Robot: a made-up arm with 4 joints.
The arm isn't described. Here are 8 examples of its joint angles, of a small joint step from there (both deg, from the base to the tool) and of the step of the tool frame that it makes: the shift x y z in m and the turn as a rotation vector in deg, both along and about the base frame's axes.
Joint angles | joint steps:
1: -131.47 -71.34 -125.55 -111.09 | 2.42 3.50 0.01 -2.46
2: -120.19 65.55 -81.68 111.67 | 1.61 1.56 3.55 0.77
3: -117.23 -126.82 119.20 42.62 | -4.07 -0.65 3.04 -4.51
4: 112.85 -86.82 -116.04 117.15 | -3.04 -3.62 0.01 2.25
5: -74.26 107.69 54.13 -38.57 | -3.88 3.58 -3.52 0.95
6: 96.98 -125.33 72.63 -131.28 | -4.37 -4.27 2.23 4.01
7: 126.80 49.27 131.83 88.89 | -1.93 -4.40 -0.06 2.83
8: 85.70 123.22 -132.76 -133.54 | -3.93 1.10 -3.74 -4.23
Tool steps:
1: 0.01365 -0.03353 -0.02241 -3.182 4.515 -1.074
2: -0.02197 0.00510 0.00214 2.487 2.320 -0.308
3: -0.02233 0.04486 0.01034 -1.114 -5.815 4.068
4: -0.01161 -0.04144 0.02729 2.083 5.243 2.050
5: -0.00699 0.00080 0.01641 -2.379 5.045 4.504
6: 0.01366 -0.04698 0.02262 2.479 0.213 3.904
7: -0.01373 0.01466 -0.03303 2.418 1.079 3.270
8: -0.03167 0.00418 0.01671 5.181 -3.567 3.533
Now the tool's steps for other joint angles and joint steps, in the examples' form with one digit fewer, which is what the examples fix.
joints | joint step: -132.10 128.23 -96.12 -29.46 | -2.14 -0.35 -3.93 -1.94
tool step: 0.0226 0.0005 0.0048 -3.45 -1.09 4.35
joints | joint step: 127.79 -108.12 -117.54 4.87 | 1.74 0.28 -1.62 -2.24
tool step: 0.0203 0.0164 -0.0099 -2.35 -1.00 -0.23
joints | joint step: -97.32 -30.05 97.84 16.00 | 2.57 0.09 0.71 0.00
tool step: 0.0017 -0.0257 -0.0008 -0.36 0.05 -1.96
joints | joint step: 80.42 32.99 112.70 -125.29 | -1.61 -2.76 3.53 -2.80
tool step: -0.0114 0.0117 -0.0108 -3.75 4.71 4.01
